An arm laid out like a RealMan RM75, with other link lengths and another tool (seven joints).
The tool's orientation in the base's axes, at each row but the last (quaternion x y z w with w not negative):
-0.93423 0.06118 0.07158 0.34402
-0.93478 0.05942 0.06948 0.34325
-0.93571 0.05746 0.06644 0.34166
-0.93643 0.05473 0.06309 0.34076
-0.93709 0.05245 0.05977 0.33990
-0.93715 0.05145 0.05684 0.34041
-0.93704 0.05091 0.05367 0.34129
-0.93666 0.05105 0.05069 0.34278
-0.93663 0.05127 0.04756 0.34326
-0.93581 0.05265 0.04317 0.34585
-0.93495 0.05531 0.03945 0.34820
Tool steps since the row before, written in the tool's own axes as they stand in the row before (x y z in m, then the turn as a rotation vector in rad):
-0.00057 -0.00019 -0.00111 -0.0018 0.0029 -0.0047
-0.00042 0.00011 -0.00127 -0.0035 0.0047 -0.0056
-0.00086 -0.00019 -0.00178 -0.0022 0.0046 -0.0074
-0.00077 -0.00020 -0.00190 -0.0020 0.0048 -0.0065
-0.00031 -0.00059 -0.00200 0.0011 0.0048 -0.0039
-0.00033 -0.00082 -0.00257 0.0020 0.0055 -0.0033
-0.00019 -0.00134 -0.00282 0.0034 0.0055 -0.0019
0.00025 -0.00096 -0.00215 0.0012 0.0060 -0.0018
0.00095 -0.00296 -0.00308 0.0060 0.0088 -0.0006
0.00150 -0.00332 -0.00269 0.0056 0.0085 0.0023
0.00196 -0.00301 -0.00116 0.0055 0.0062 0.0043
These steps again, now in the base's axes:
-0.00043 -0.00054 0.00106 -0.0018 -0.0051 0.0020
-0.00032 -0.00088 0.00096 -0.0037 -0.0070 0.0018
-0.00067 -0.00095 0.00161 -0.0022 -0.0081 0.0031
-0.00058 -0.00103 0.00169 -0.0021 -0.0077 0.0022
-0.00007 -0.00082 0.00194 0.0007 -0.0062 -0.0002
-0.00003 -0.00101 0.00252 0.0015 -0.0064 -0.0012
0.00017 -0.00079 0.00302 0.0028 -0.0056 -0.0025
0.00050 -0.00068 0.00221 0.0005 -0.0058 -0.0026
0.00149 0.00019 0.00411 0.0048 -0.0074 -0.0059
0.00203 0.00065 0.00399 0.0044 -0.0053 -0.0079
0.00238 0.00135 0.00260 0.0045 -0.0023 -0.0079

